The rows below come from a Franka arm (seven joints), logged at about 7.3 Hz.
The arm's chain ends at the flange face. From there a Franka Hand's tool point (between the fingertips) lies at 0.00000 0.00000 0.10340 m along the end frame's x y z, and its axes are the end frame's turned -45 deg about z.
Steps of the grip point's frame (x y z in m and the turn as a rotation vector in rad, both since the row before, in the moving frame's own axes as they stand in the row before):
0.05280 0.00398 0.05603 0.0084 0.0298 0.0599
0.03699 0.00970 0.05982 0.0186 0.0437 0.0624
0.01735 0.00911 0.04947 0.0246 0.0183 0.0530
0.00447 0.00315 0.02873 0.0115 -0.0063 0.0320
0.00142 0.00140 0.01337 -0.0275 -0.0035 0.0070
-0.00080 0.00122 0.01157 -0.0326 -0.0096 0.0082
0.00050 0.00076 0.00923 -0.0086 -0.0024 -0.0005
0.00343 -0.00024 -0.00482 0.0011 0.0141 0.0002
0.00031 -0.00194 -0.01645 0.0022 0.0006 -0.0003
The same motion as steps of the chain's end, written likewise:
0.03850 -0.03178 0.05608 0.0270 0.0151 0.0599
0.03104 -0.01480 0.05994 0.0441 0.0177 0.0624
0.01909 -0.00268 0.04952 0.0303 -0.0045 0.0530
0.00668 -0.00053 0.02874 0.0037 -0.0126 0.0320
0.00025 -0.00229 0.01341 -0.0219 0.0170 0.0070
-0.00137 -0.00166 0.01163 -0.0298 0.0163 0.0082
0.00044 -0.00062 0.00923 -0.0078 0.0044 -0.0005
0.00131 -0.00148 -0.00481 0.0107 0.0092 0.0002
-0.00104 -0.00139 -0.01645 0.0020 -0.0011 -0.0003

